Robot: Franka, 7 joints.
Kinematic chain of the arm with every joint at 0, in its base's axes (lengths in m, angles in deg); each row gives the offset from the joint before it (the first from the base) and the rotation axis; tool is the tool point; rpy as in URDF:
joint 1: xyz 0 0 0.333 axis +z
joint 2: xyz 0 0 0 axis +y
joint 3: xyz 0 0 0.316 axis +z
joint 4: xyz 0.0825 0 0 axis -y
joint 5: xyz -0.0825 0 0.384 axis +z
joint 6: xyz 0 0 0 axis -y
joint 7: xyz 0.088 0 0 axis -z
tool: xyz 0 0 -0.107 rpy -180 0 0
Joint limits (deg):
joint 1: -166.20..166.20
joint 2: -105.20..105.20
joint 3: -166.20..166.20
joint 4: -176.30..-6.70
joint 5: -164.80..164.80
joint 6: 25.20..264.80
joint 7: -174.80..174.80
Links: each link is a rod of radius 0.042 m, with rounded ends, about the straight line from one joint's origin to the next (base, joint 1, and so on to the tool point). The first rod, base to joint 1, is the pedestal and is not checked.
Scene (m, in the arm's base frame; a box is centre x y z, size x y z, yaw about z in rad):
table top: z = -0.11
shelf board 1: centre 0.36 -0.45 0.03 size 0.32 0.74 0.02 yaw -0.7
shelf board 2: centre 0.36 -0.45 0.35 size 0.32 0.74 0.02 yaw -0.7
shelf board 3: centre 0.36 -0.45 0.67 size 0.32 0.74 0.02 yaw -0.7
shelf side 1: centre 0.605 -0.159 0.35 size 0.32 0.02 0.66 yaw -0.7
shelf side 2: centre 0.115 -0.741 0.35 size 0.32 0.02 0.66 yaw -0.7
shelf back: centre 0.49 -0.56 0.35 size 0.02 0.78 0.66 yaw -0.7
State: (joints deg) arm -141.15 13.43 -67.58 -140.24 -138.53 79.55 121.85
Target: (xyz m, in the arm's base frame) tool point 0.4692 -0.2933 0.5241
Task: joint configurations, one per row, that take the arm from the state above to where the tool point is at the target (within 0.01 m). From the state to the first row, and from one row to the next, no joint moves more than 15 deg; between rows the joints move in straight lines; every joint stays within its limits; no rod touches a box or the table.
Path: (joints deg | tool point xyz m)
1: -129.02 6.74 -59.78 -140.16 -141.62 83.79 115.15 | -0.4978 0.1435 0.3836
2: -116.90 0.05 -51.97 -140.08 -144.72 88.03 108.44 | -0.5177 -0.0372 0.4002
3: -104.77 -6.64 -44.17 -140.00 -147.81 92.28 101.74 | -0.4705 -0.2116 0.4317
4: -92.64 -13.33 -36.37 -139.92 -150.90 96.52 95.03 | -0.3635 -0.3528 0.4752
5: -84.32 -11.09 -24.40 -137.80 -152.14 93.89 100.40 | -0.2175 -0.4649 0.4973
6: -76.01 -8.84 -12.43 -135.69 -153.37 91.27 105.76 | -0.0375 -0.5203 0.5111
7: -67.69 -6.60 -0.46 -133.57 -154.60 88.64 111.12 | 0.1535 -0.5090 0.5186
8: -59.37 -4.36 11.50 -131.46 -155.83 86.01 116.49 | 0.3304 -0.4303 0.5220
9: -51.05 -2.11 23.47 -129.34 -157.06 83.39 121.85 | 0.4692 -0.2933 0.5241

